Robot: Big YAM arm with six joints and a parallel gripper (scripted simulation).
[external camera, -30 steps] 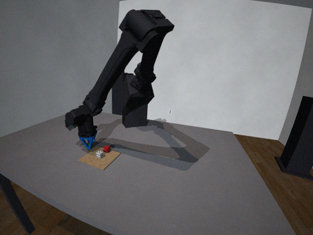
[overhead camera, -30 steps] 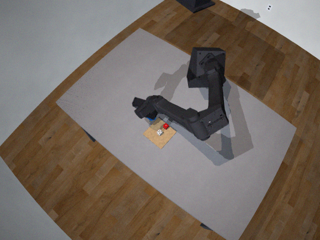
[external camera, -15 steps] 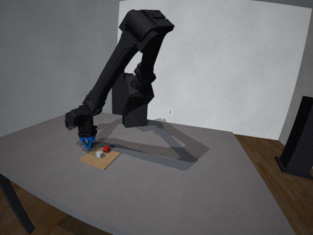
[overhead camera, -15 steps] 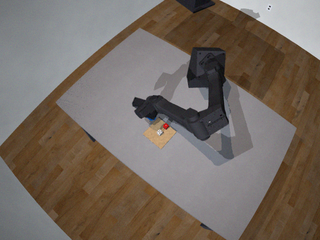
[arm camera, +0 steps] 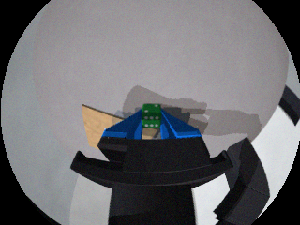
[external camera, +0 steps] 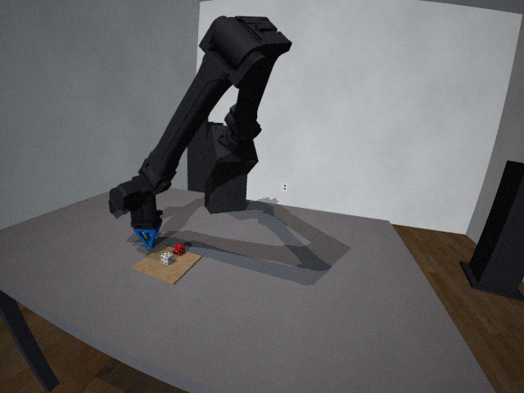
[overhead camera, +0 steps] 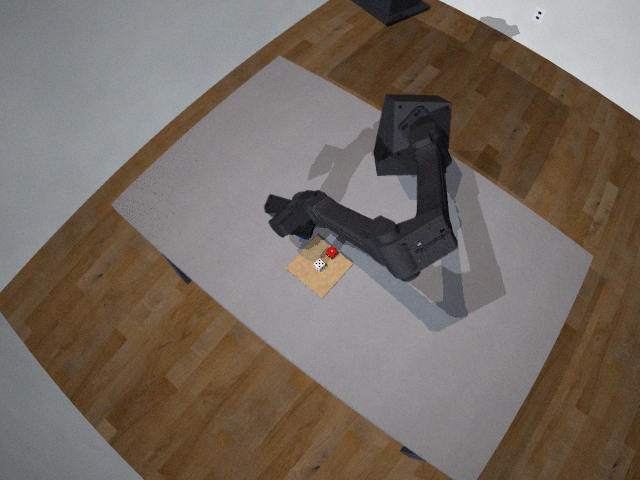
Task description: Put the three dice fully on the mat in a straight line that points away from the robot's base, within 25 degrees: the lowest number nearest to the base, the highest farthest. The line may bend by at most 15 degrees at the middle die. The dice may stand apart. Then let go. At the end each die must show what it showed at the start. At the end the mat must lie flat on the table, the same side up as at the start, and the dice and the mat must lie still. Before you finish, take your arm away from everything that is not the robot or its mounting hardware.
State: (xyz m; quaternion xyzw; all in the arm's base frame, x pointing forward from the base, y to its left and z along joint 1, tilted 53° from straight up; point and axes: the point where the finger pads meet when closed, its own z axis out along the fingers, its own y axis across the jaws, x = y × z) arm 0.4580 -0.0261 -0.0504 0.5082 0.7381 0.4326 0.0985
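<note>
Right now the white die is 2 cm ahead of my hand, 11 cm to the left of it and 1 cm above it. The rest, counted from my hand: tan mat: 2 cm ahead, 11 cm to the left, 1 cm below; then red die: 3 cm behind, 10 cm to the left, 1 cm above; then green die: right at my hand.
</note>
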